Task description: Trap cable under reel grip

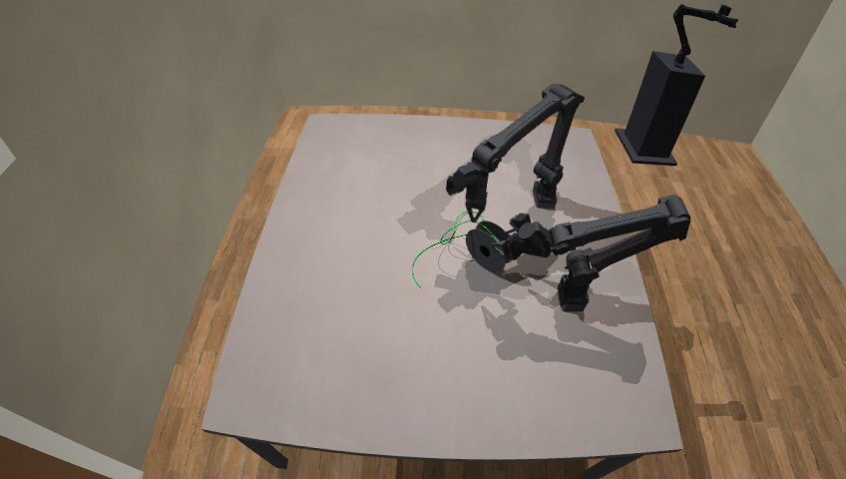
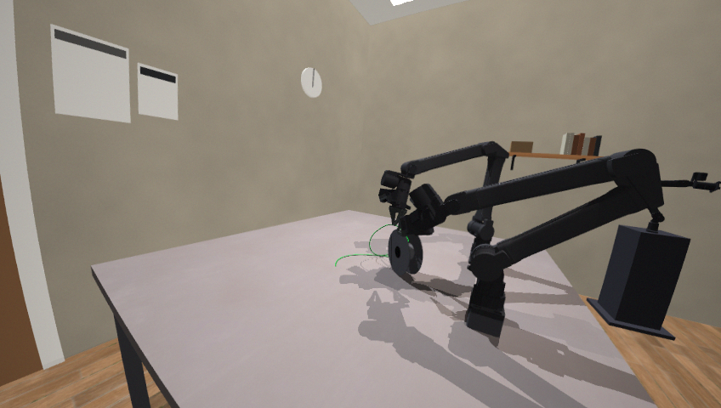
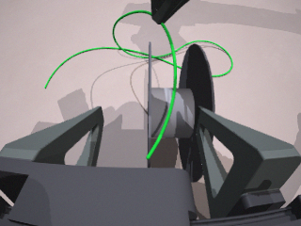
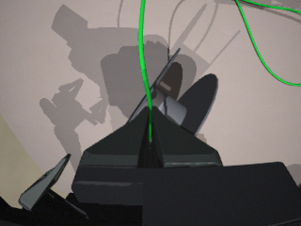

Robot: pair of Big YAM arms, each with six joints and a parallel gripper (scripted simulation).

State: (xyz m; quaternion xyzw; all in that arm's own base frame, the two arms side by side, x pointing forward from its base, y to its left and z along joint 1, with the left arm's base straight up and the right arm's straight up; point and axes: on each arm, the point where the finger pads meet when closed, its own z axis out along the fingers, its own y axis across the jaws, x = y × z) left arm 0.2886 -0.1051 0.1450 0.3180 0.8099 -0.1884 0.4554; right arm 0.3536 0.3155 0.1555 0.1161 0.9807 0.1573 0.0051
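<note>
Now: the dark reel 60 mm behind my right hand, 40 mm to the left of it and 100 mm below it.
The dark reel is 10 mm ahead of my left hand, 60 mm to the right of it and 100 mm below it.
</note>
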